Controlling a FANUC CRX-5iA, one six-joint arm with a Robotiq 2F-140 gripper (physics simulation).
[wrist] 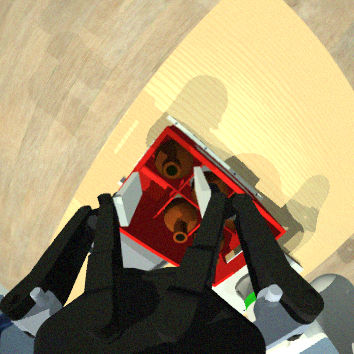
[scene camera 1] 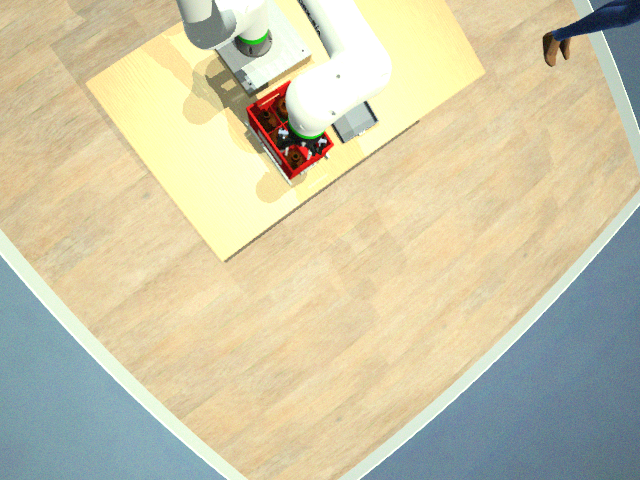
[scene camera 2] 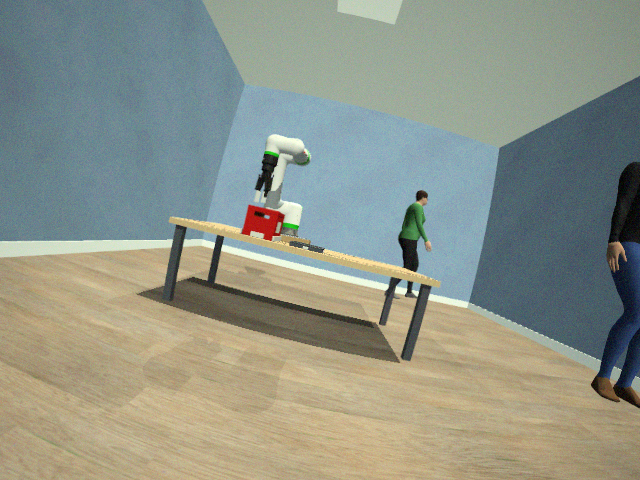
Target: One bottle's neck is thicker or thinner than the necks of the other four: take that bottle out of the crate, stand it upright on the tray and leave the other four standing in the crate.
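Note:
The red crate stands on the table, with brown bottles upright in it. In the wrist view one bottle is in the top corner compartment and another bottle is near the middle. A third bottle is partly behind the right finger; the rest are mostly hidden. A compartment below the left finger pad looks empty. Which neck differs cannot be told. My gripper is partly open, fingers pointing down over the crate, nothing between them. The grey tray lies beside the crate.
The robot's base plate is beside the crate's far end. A pale strip runs along the crate's long side. The table edge is close to the crate. A person in green stands behind the table; another person stands at the right.

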